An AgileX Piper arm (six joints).
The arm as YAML. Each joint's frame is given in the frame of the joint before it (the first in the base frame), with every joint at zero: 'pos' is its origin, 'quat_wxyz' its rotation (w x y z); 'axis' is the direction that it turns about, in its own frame. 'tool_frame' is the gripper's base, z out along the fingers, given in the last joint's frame.
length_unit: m
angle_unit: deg
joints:
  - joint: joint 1
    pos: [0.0, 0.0, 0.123]
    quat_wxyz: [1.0, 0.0, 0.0, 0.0]
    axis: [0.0, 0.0, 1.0]
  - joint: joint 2
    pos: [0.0, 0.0, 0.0]
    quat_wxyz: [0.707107, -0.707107, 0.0, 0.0]
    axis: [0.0, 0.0, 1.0]
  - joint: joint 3
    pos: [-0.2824, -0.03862, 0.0]
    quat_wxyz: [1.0, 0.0, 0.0, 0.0]
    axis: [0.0, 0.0, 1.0]
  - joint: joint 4
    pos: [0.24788, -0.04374, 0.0]
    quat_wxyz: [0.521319, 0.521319, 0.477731, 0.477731]
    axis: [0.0, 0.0, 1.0]
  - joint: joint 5
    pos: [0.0, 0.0, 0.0]
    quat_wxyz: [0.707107, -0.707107, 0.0, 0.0]
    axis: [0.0, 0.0, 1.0]
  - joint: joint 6
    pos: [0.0, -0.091, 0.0]
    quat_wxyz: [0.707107, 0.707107, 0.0, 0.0]
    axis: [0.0, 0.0, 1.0]
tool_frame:
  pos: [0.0, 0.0, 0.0]
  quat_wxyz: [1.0, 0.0, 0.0, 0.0]
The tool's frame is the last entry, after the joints.
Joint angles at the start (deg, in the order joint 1, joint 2, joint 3, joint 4, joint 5, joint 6):
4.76 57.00 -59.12 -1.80 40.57 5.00
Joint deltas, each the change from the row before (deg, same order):
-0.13 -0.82 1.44 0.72 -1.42 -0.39
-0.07 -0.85 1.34 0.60 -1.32 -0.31
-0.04 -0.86 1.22 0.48 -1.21 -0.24
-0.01 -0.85 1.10 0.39 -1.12 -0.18
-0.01 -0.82 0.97 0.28 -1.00 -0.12
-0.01 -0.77 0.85 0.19 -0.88 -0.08
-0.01 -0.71 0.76 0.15 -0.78 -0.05
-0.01 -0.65 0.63 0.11 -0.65 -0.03
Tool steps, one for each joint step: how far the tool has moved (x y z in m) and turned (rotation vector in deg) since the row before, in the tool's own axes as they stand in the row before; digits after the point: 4 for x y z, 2 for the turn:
0.0042 0.0001 -0.0002 -0.43 -0.76 0.22
0.0039 0.0001 -0.0007 -0.38 -0.80 0.19
0.0035 0.0001 -0.0011 -0.32 -0.83 0.16
0.0031 0.0001 -0.0015 -0.28 -0.85 0.14
0.0027 0.0000 -0.0017 -0.21 -0.84 0.12
0.0023 0.0000 -0.0018 -0.15 -0.79 0.08
0.0020 -0.0001 -0.0017 -0.12 -0.72 0.08
0.0016 -0.0001 -0.0017 -0.09 -0.67 0.07

